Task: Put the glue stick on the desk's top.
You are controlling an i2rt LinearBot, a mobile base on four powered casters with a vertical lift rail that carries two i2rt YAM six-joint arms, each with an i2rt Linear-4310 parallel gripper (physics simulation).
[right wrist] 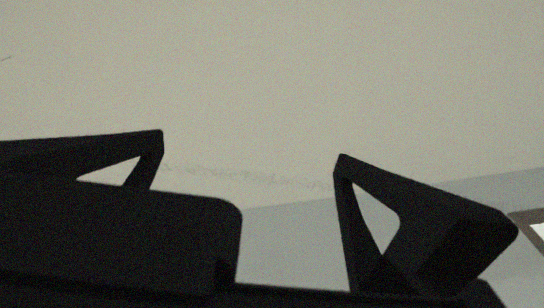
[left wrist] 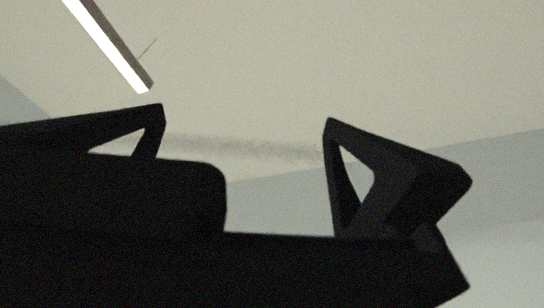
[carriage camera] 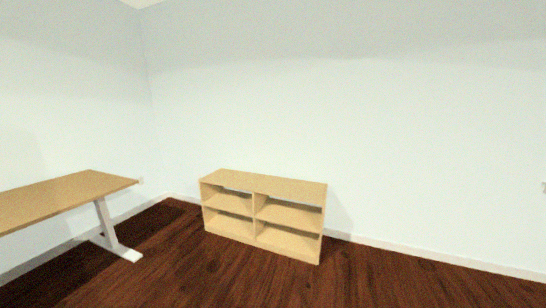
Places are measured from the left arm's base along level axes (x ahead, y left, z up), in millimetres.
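Pixels of known places: left gripper, fingertip midpoint: (left wrist: pixel 245 119); right gripper, fingertip midpoint: (right wrist: pixel 251 152).
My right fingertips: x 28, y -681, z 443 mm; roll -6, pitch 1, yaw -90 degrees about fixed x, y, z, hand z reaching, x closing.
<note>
Behind a point stands the place of what it marks.
A desk (carriage camera: pixel 60 192) {x 957, y 1180, z -164 mm} with a light wood top and a white metal leg stands at the left in the carriage view, partly cut off by the view's left edge. The glue stick does not show in the carriage view or in either wrist view. My left gripper (left wrist: pixel 245 119) {x 45, y 1, z 433 mm} is open, with its two black fingers wide apart and the ceiling behind them. My right gripper (right wrist: pixel 251 152) {x 28, y -681, z 443 mm} is open in the same way, with ceiling and wall between its fingers. Neither gripper shows in the carriage view.
A low wooden shelf unit (carriage camera: pixel 275 183) {x 1359, y -388, z -274 mm} with open compartments stands against the back wall, right of the desk. The dark wood floor (carriage camera: pixel 225 280) {x 886, y 11, z -884 mm} runs up to both. A ceiling lamp (left wrist: pixel 107 47) {x 359, y 636, z 1193 mm} shows at the upper left of the left wrist view.
</note>
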